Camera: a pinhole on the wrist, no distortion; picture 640 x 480 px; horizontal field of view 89.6 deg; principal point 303.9 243.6 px. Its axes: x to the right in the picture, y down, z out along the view. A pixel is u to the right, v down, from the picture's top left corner.
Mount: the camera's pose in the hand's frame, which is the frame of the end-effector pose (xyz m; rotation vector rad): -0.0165 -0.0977 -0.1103 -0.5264 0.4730 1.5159
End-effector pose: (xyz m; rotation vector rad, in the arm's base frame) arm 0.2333 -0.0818 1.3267 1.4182 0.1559 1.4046
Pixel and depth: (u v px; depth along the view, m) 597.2 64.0 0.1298
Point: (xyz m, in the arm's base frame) 0.1489 -0.0332 1.3936
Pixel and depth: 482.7 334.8 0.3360
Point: 0.0928 -0.2970 1.4434
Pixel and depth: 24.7 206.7 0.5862
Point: 0.8440 -0.3745 1.4180
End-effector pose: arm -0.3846 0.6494 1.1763 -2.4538 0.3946 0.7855
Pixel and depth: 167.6 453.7 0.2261
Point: -0.5583 0.7727 1.2114
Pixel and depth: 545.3 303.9 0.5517
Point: -0.7636 0.2526 0.9785
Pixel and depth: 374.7 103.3 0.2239
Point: -0.3778 0.6030 1.0715
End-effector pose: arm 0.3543 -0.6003 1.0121 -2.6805 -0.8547 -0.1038
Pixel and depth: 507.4 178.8 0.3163
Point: 0.5295 -0.7641 0.9219
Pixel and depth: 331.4 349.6 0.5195
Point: 0.3201 -0.8108 0.6491
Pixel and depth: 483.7 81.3 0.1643
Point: 0.4485 -0.6339 1.0298
